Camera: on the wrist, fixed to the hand. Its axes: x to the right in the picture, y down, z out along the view.
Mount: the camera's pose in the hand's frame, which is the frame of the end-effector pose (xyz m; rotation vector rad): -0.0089 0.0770 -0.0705 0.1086 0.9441 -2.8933
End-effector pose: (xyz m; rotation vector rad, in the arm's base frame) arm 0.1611 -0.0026 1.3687 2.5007 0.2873 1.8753
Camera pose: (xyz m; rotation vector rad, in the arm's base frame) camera 0.1027 -0.0872 1.3890 -0.5622 1.8830 0.6522
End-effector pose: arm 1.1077 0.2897 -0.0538 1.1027 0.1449 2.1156
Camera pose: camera 1.0154 0.2438 -0.0724 -0.5968 1.2010 -0.3861
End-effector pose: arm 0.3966 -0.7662 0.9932 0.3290 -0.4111 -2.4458
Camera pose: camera 0.4687 -0.8336 0.9579 -0.9631 -0.3730 0.6359
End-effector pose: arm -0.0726 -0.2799 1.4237 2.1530 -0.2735 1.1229
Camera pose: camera -0.1595 -0.2919 1.4810 0.0452 2.2511 -0.1089
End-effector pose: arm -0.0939 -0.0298 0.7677 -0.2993 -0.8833 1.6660
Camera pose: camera -0.1036 -0.0141 0.6646 0.3235 0.1376 -1.1485
